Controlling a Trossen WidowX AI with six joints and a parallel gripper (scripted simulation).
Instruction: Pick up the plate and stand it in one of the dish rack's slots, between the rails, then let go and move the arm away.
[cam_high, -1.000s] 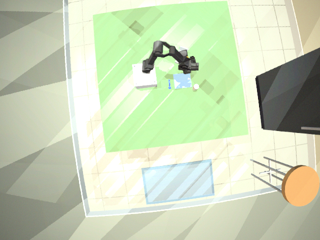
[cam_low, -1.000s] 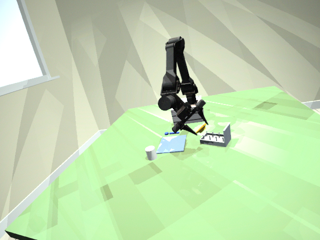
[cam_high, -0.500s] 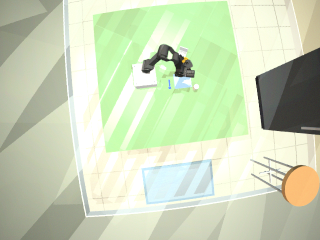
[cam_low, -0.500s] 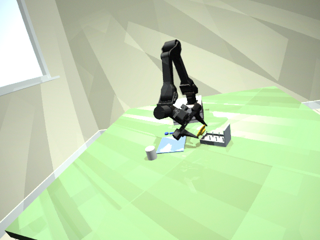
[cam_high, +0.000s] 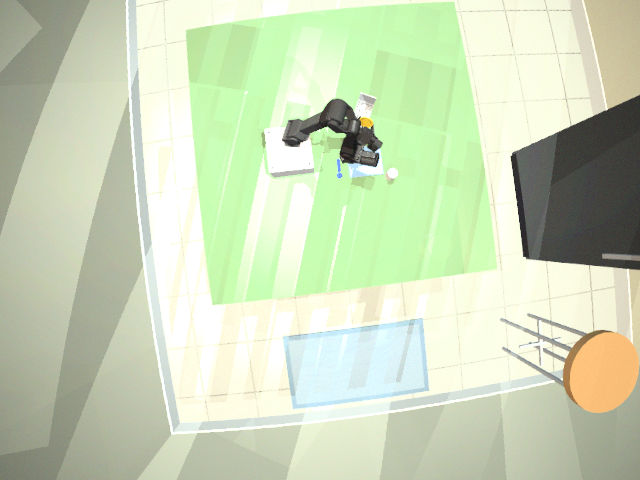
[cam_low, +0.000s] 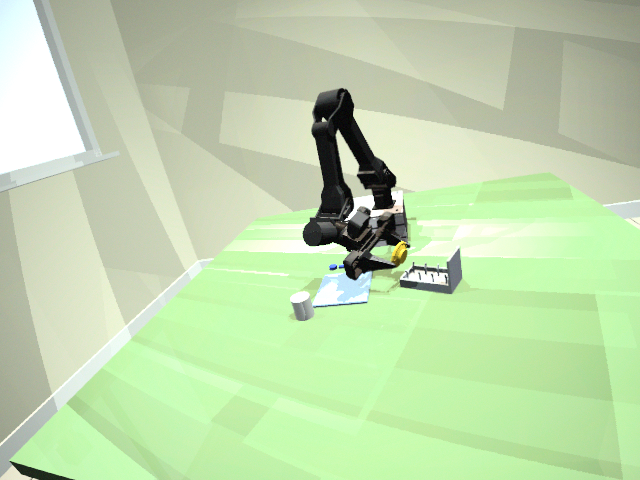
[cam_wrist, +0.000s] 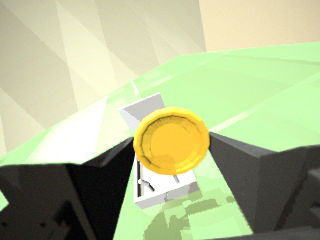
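Right now the dish rack is 10 mm behind my gripper tip, 50 mm to the left of it and 50 mm below it. Also, from my gripper tip: yellow plate (10 mm to the right); pale blue mat (10 mm ahead, 160 mm to the right, 70 mm below).
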